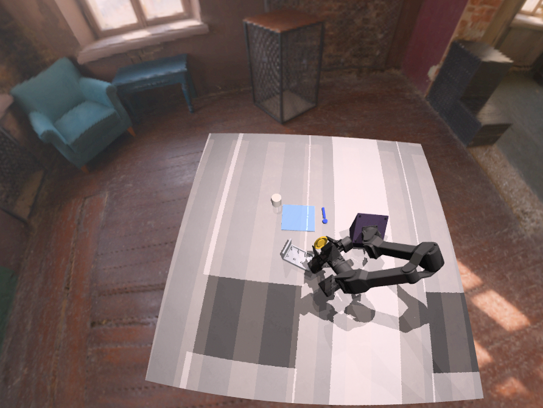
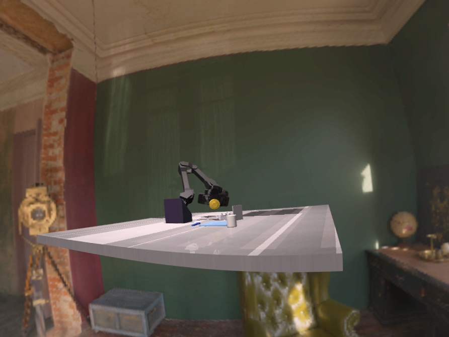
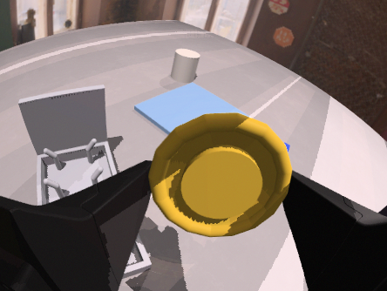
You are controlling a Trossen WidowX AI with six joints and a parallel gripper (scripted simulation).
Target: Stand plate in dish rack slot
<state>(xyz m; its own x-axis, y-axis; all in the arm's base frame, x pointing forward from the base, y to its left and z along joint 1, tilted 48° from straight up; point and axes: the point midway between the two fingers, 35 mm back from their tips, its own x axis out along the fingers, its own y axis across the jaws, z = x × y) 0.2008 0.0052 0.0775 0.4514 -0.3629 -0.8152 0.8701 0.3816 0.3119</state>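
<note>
Now: the grey dish rack 80 mm ahead of my gripper tip, 70 mm below it and 40 mm to the left of it. The rest, counted from my gripper tip: blue spoon 160 mm to the right, 90 mm below, 50 mm behind; then light blue mat 160 mm to the right, 90 mm below, 70 mm ahead; then yellow plate 10 mm to the left.
</note>
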